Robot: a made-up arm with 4 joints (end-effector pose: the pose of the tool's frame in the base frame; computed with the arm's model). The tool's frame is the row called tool.
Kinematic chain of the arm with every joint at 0, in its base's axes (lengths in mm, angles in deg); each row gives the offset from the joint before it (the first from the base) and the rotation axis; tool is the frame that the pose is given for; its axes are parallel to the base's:
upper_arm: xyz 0 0 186.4 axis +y
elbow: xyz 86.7 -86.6 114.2 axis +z
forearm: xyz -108.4 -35 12.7 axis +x
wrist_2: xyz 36 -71.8 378.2 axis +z
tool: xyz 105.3 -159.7 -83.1
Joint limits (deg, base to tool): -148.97..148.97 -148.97..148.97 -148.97..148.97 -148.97..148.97
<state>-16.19 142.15 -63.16 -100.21</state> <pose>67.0 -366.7 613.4 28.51 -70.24 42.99</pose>
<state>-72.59 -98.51 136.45 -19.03</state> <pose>263.7 -54.3 144.6 -122.49 95.06 -26.80</pose>
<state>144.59 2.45 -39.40 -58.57</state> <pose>349.0 -130.1 -191.7 -73.42 106.40 20.43</pose>
Working (the frame after each row of the table, in the pose's form):
after upper_arm: 0.0 0.0 186.4 0.00 144.59 0.00
after elbow: -4.5 -86.6 43.1 3.09 144.56 0.99
after forearm: 89.9 -126.2 94.6 -12.72 136.51 49.93
after wrist_2: 262.8 59.7 -197.0 -73.42 106.40 20.43

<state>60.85 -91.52 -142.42 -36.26</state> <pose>261.9 -14.1 -173.7 147.29 -76.28 -29.70</pose>
Working (the frame after each row of the table, in the pose's form):
after upper_arm: 0.0 0.0 186.4 0.00 60.85 0.00
after elbow: 142.0 -86.6 166.3 -48.16 46.90 -82.00
after forearm: 137.4 22.7 200.5 113.00 -115.02 -22.31
after wrist_2: 53.4 -20.9 -174.3 147.29 -76.28 -29.70

